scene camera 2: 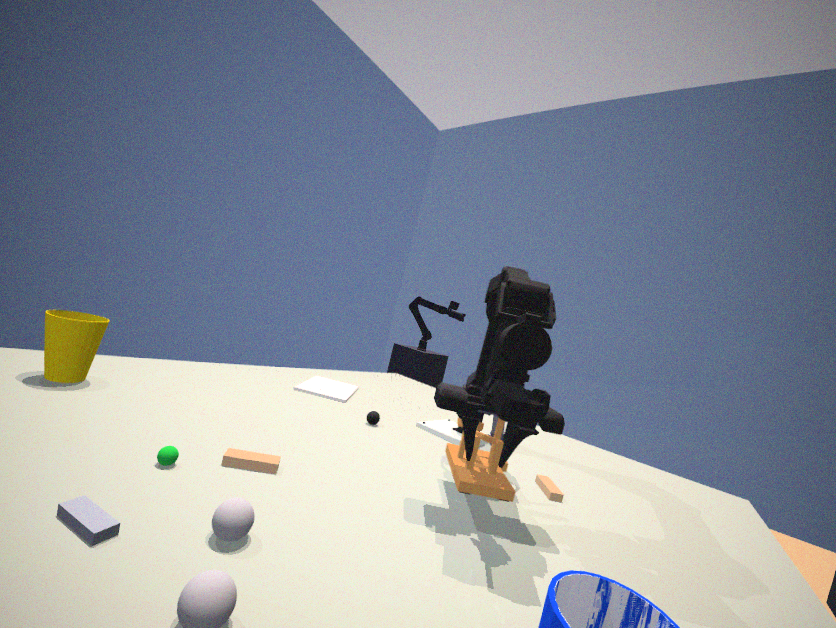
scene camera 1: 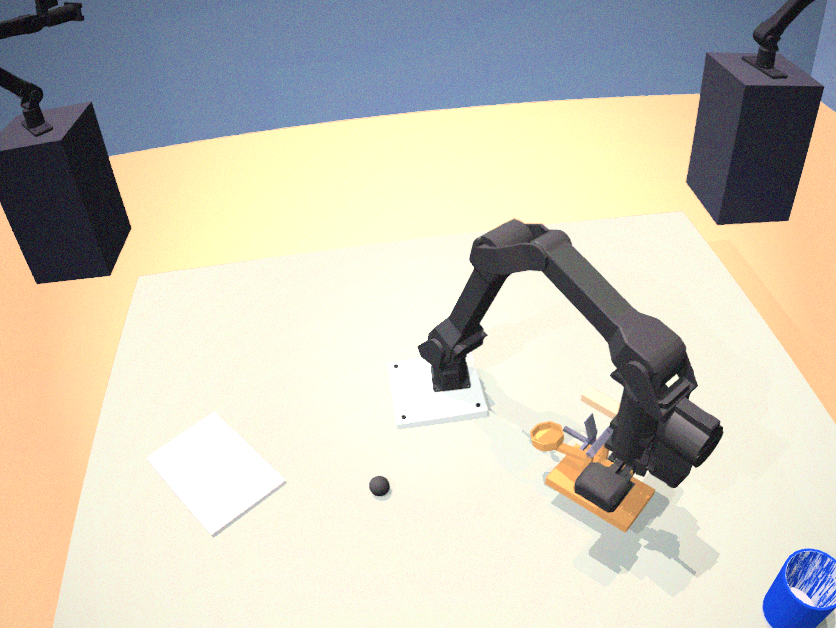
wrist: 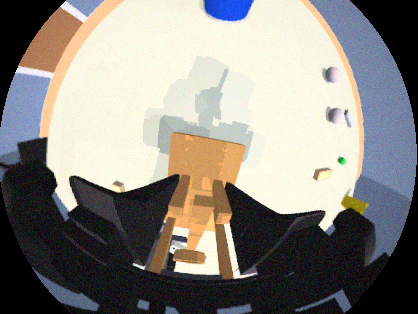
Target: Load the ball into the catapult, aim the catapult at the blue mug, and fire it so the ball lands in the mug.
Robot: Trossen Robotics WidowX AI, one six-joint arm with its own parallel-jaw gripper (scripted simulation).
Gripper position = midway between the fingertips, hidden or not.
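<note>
My gripper [scene camera 2: 483,463] is visible; the wrist view shows my gripper [wrist: 202,182] and scene camera 1 shows my gripper [scene camera 1: 619,487]. An orange wooden catapult [scene camera 1: 548,436] is in sight, with the orange wooden catapult [scene camera 2: 481,475] and the orange wooden catapult [wrist: 199,203] visible too. I see a white sheet [scene camera 1: 218,476], and again the white sheet [scene camera 2: 320,386]. A yellow cup [scene camera 2: 72,339] is visible; in scene camera 1 the yellow cup is out of frame. A grey block [scene camera 2: 85,517] is visible; in scene camera 1 the grey block is out of frame.
</note>
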